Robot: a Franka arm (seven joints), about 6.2 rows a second.
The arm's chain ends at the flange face. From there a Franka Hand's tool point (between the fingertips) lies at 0.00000 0.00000 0.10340 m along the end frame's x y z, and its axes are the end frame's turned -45 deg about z.
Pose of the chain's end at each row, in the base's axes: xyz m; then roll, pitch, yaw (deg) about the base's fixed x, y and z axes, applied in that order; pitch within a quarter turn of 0, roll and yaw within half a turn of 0:
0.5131, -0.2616, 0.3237, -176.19, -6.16, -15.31
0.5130, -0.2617, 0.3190, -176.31, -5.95, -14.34
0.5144, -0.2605, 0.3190, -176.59, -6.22, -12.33
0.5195, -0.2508, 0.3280, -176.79, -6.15, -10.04
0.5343, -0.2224, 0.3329, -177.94, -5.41, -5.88
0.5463, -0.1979, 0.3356, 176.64, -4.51, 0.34
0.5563, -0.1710, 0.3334, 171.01, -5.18, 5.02
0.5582, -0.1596, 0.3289, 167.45, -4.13, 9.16
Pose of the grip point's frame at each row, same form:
0.5256, -0.2579, 0.2211, 178.32, -7.04, 30.00
0.5250, -0.2579, 0.2164, 178.38, -6.81, 30.95
0.5266, -0.2569, 0.2164, 177.99, -6.80, 32.97
0.5314, -0.2470, 0.2254, 177.90, -6.61, 35.25
0.5444, -0.2197, 0.2300, 177.62, -5.28, 39.33
0.5545, -0.2039, 0.2327, 174.44, -0.82, 45.25
0.5669, -0.1863, 0.2317, 169.98, 2.65, 49.38
0.5690, -0.1806, 0.2282, 168.16, 5.87, 53.10

